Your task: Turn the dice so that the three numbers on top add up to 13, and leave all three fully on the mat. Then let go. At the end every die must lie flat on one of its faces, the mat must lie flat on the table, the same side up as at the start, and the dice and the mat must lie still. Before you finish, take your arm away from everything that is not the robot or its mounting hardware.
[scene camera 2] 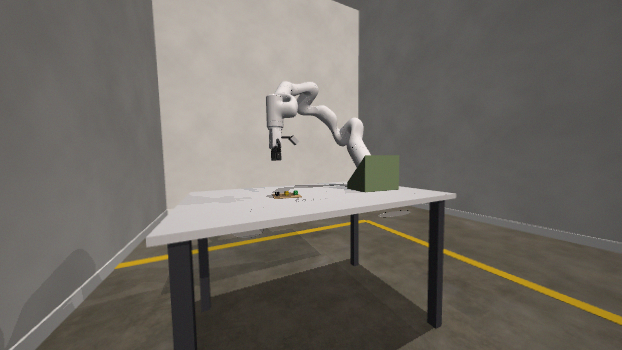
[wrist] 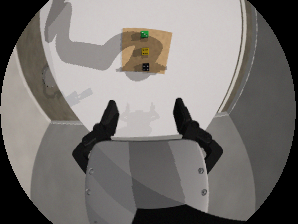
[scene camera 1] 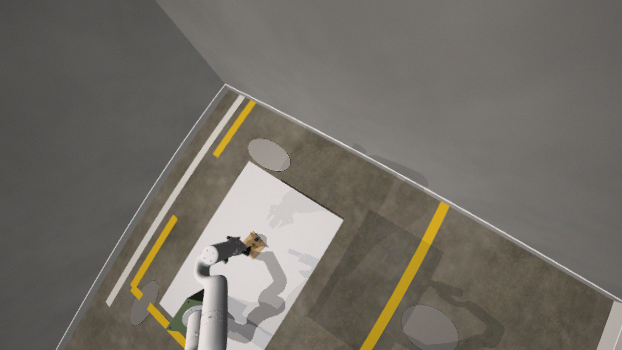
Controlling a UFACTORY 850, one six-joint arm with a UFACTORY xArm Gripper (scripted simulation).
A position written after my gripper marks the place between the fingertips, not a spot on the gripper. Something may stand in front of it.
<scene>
In view: my gripper [wrist: 145, 106] and a mat [wrist: 158, 42].
</scene>
